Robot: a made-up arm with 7 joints.
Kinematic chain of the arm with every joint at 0, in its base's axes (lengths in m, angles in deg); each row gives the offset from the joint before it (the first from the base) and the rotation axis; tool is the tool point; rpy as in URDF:
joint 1: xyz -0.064 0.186 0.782 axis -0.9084 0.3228 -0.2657
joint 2: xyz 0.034 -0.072 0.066 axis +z
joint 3: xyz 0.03 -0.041 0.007 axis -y
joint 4: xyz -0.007 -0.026 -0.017 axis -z
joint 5: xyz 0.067 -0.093 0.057 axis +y
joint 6: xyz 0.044 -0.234 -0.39 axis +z
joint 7: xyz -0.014 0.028 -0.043 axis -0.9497 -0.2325 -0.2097
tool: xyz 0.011 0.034 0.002 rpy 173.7 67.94 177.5
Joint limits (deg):
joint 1: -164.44..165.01
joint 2: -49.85..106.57
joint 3: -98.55..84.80
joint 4: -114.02..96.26
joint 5: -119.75..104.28
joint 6: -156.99..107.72
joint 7: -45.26..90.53
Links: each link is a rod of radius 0.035 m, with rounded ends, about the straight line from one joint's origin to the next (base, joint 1, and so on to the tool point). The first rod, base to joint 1, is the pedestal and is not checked.
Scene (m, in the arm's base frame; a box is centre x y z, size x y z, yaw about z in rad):
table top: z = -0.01
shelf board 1: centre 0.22 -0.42 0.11 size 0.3 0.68 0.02 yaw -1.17
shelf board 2: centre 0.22 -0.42 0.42 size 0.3 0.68 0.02 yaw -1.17
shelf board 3: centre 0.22 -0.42 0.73 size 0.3 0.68 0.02 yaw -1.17
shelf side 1: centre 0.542 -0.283 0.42 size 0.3 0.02 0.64 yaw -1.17
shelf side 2: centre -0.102 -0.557 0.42 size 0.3 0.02 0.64 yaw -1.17
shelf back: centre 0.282 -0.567 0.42 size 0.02 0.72 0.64 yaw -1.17
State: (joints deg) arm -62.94 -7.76 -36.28 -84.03 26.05 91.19 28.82
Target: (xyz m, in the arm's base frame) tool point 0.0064 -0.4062 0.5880
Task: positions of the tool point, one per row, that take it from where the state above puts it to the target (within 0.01 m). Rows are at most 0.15 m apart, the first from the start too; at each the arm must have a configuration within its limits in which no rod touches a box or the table.
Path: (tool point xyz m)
1: 0.1608 0.2541 0.3347
2: 0.1299 0.1441 0.3230
3: 0.0933 0.0388 0.3368
4: 0.0535 -0.0563 0.3738
5: 0.0127 -0.1370 0.4310
6: -0.0266 -0.1998 0.5039
7: -0.0629 -0.2428 0.5881
8: -0.0010 -0.2966 0.5960
9: 0.0308 -0.3424 0.6049
10: 0.0316 -0.3801 0.6043
11: 0.0063 -0.4062 0.5880

